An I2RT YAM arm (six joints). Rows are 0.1 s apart.
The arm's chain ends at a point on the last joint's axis. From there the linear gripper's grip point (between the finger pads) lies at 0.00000 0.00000 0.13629 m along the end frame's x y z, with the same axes.
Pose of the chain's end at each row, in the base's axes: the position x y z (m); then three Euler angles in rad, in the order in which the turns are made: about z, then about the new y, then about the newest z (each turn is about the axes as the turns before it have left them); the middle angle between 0 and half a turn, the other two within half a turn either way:
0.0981, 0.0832, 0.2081, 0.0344, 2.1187, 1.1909
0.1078, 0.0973, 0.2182, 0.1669, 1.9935, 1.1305
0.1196, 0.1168, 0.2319, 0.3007, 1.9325, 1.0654
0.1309, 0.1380, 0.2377, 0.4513, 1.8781, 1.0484
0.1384, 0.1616, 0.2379, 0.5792, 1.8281, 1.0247
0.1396, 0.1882, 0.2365, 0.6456, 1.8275, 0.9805
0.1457, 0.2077, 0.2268, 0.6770, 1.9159, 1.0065
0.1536, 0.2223, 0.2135, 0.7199, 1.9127, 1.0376
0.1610, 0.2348, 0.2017, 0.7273, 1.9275, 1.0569
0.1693, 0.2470, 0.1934, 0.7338, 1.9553, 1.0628
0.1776, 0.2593, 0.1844, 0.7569, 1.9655, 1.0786
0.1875, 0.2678, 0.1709, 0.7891, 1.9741, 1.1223
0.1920, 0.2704, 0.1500, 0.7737, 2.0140, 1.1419
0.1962, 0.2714, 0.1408, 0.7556, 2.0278, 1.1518
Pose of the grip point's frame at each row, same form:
0.2144, 0.0872, 0.1371, 0.0344, 2.1187, 1.1909
0.2304, 0.1179, 0.1623, 0.1669, 1.9935, 1.1305
0.2414, 0.1546, 0.1837, 0.3007, 1.9325, 1.0654
0.2478, 0.1947, 0.1965, 0.4513, 1.8781, 1.0484
0.2487, 0.2337, 0.2032, 0.5792, 1.8281, 1.0247
0.2449, 0.2675, 0.2019, 0.6456, 1.8275, 0.9805
0.2457, 0.2880, 0.1807, 0.6770, 1.9159, 1.0065
0.2501, 0.3070, 0.1678, 0.7199, 1.9127, 1.0376
0.2564, 0.3197, 0.1541, 0.7273, 1.9275, 1.0569
0.2631, 0.3316, 0.1423, 0.7338, 1.9553, 1.0628
0.2691, 0.3457, 0.1320, 0.7569, 1.9655, 1.0786
0.2758, 0.3568, 0.1174, 0.7891, 1.9741, 1.1223
0.2801, 0.3564, 0.0916, 0.7737, 2.0140, 1.1419
0.2852, 0.3553, 0.0807, 0.7556, 2.0278, 1.1518

